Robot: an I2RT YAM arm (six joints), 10 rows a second.
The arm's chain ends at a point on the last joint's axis. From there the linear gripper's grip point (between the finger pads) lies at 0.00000 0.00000 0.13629 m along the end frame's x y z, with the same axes.
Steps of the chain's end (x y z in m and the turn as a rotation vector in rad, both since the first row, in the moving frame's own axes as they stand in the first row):
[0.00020 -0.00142 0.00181 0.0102 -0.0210 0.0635]
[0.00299 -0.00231 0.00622 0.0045 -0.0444 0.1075]
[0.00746 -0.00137 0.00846 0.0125 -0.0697 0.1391]
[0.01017 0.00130 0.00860 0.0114 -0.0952 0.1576]
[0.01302 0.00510 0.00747 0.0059 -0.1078 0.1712]
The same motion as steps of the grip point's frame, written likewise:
[-0.00262 -0.00290 0.00177 0.0102 -0.0210 0.0635]
[-0.00301 -0.00325 0.00608 0.0045 -0.0444 0.1075]
[-0.00188 -0.00373 0.00812 0.0125 -0.0697 0.1391]
[-0.00261 -0.00126 0.00798 0.0114 -0.0952 0.1576]
[-0.00150 0.00305 0.00668 0.0059 -0.1078 0.1712]

